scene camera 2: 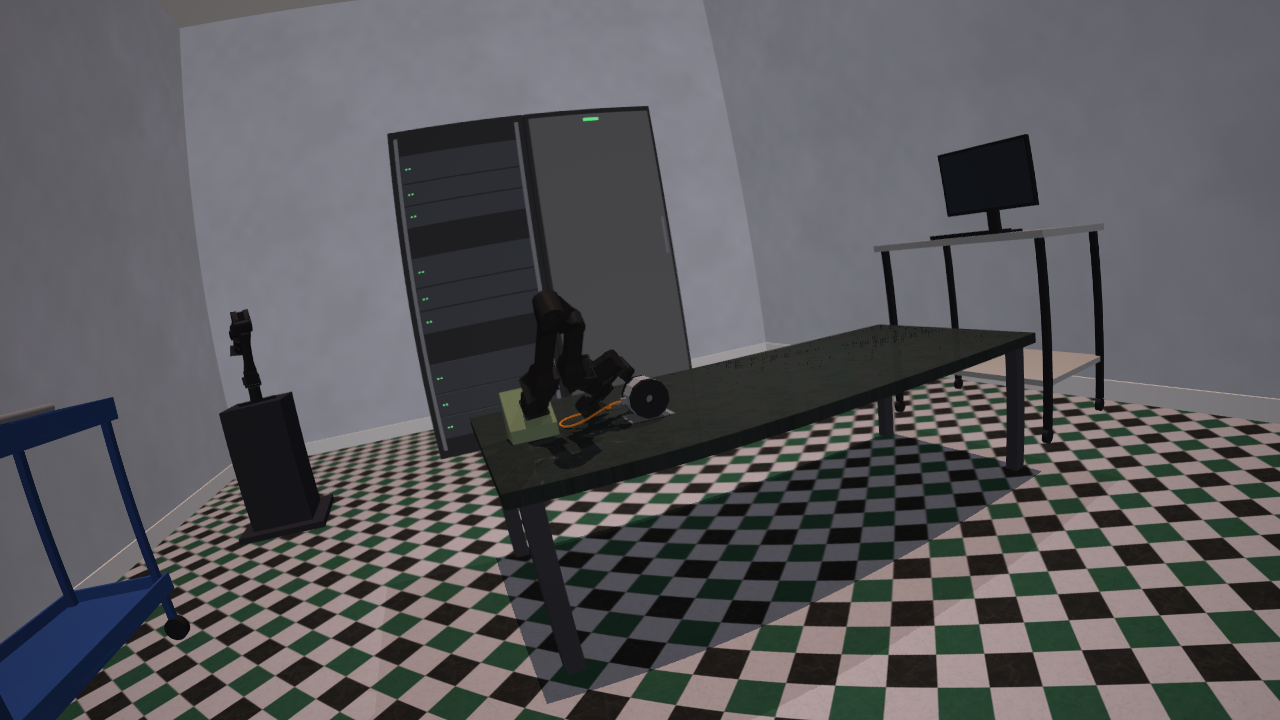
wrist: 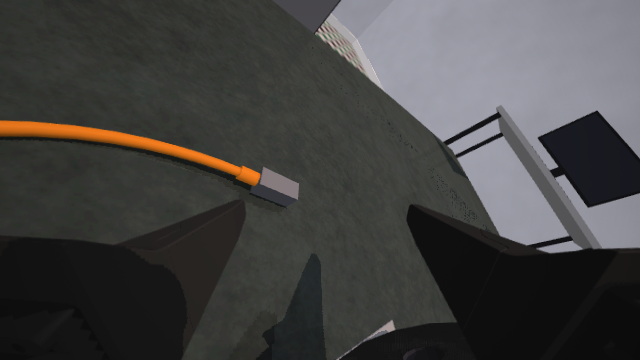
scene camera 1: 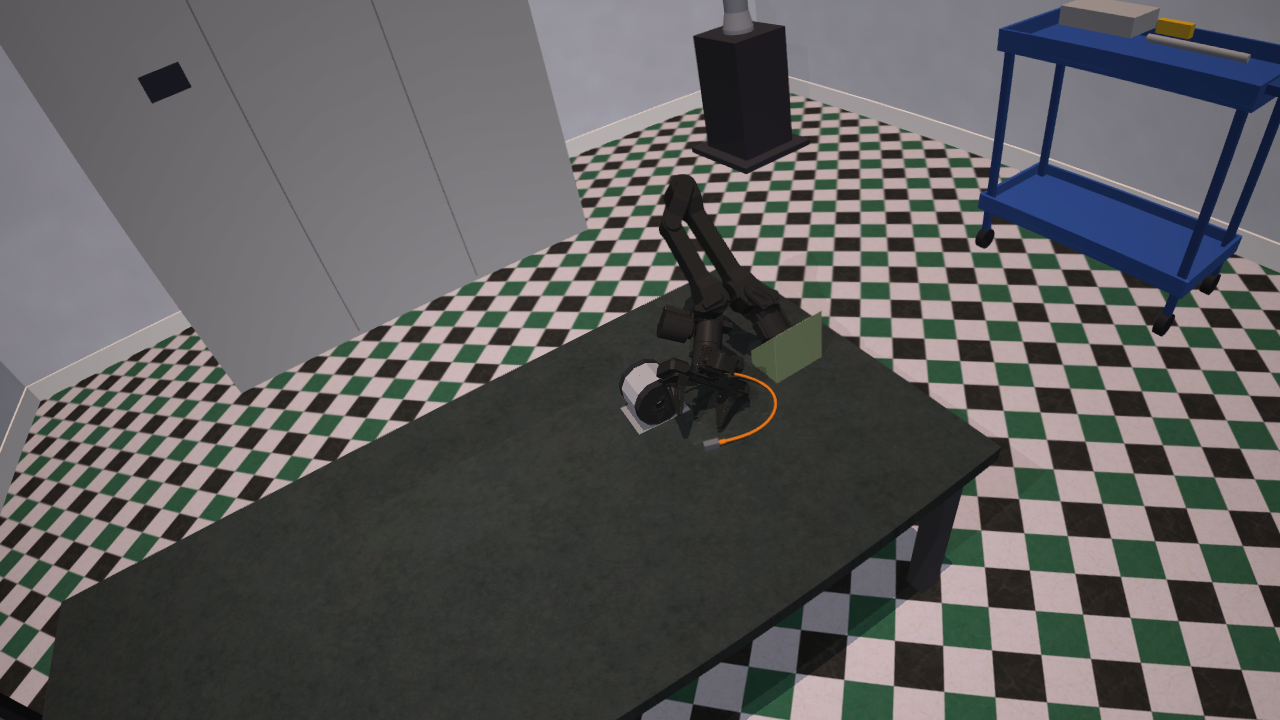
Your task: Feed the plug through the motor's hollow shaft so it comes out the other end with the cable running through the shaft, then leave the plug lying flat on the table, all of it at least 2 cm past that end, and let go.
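Where they show: gripper, fingertip midpoint: (scene camera 2: 617,394) (wrist: 327,210) (scene camera 1: 699,421); arm's base, origin of the base link: (scene camera 2: 534,407) (scene camera 1: 778,335).
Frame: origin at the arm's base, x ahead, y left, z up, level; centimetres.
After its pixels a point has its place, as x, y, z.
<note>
The grey plug (scene camera 1: 711,444) @(26.0, 9.2, -6.3) (wrist: 276,186) @(25.3, 8.6, -6.3) lies on the table at the end of the orange cable (scene camera 1: 775,402) @(9.1, 8.7, -7.2) (scene camera 2: 568,424) @(8.3, -1.0, -6.7) (wrist: 125,140) @(17.7, 11.3, -7.1), which curves back under the arm towards the motor; its far end is hidden. The motor (scene camera 1: 656,402) @(29.6, -3.1, -1.3) (scene camera 2: 646,397) @(26.6, -12.1, -1.8) (wrist: 430,341) @(30.5, -3.2, -2.7), a pale drum with black end faces and a central hole, stands on a pale base plate. No cable shows coming out of the hole in the visible face. My gripper (scene camera 1: 703,432) @(25.6, 5.6, -2.9) (wrist: 327,210) @(25.6, 5.6, -2.9) is open and empty, low over the table between plug and motor. In the wrist view the plug lies beyond the left fingertip, outside the fingers.
A pale green box-like block (scene camera 1: 787,349) @(1.7, 4.6, 0.0) (scene camera 2: 514,416) @(-5.7, -0.7, -1.0) stands near the arm's base, close to the cable. The dark table (scene camera 1: 402,537) @(84.8, -13.0, -7.7) (scene camera 2: 805,376) @(77.9, -13.5, -7.7) extends away past the motor. A blue cart (scene camera 1: 1109,228) stands on the floor away from the table.
</note>
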